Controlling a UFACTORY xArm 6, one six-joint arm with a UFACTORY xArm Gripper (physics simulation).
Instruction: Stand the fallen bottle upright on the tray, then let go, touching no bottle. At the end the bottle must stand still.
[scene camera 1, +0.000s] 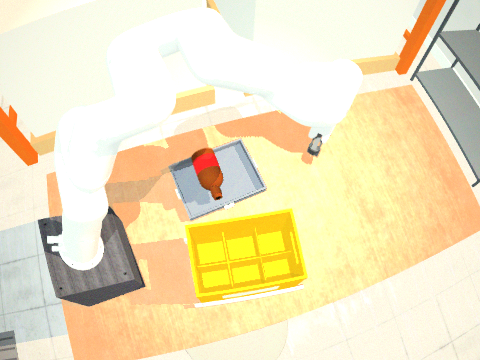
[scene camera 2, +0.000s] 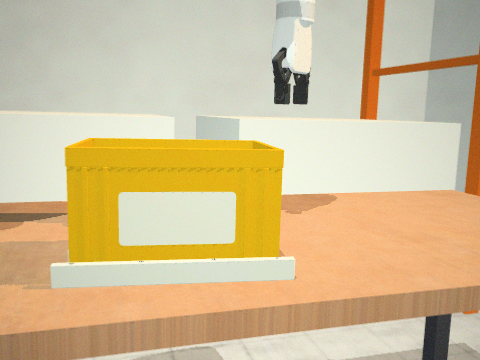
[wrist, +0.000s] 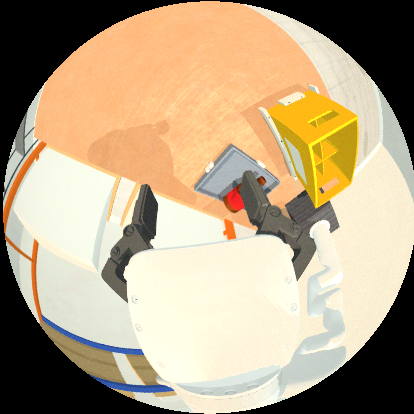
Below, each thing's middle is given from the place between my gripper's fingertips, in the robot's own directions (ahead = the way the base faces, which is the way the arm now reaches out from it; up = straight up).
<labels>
The brown bottle (scene camera 1: 208, 171) lies 290 mm behind my hand, 200 mm below it and 50 mm to the left of it.
</labels>
